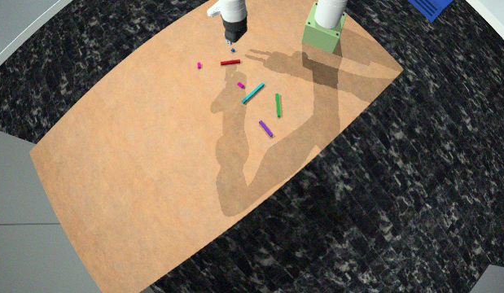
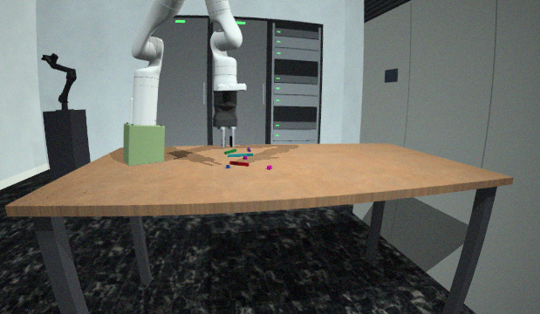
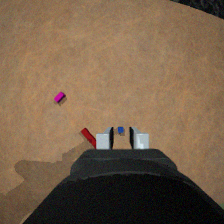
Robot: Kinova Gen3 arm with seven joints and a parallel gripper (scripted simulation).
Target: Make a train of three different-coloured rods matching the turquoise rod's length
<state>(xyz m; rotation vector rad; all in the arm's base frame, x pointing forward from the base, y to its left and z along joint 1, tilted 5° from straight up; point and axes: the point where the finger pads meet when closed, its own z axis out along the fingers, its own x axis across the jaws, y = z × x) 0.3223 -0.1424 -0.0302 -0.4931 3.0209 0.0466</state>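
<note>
The blue rod is 80 mm below my hand. From my hand the other things lie so: turquoise rod 50 mm ahead, 190 mm to the left, 80 mm below; then red rod 40 mm ahead, 40 mm to the left, 80 mm below; then green rod 10 mm ahead, 270 mm to the left, 80 mm below.
</note>
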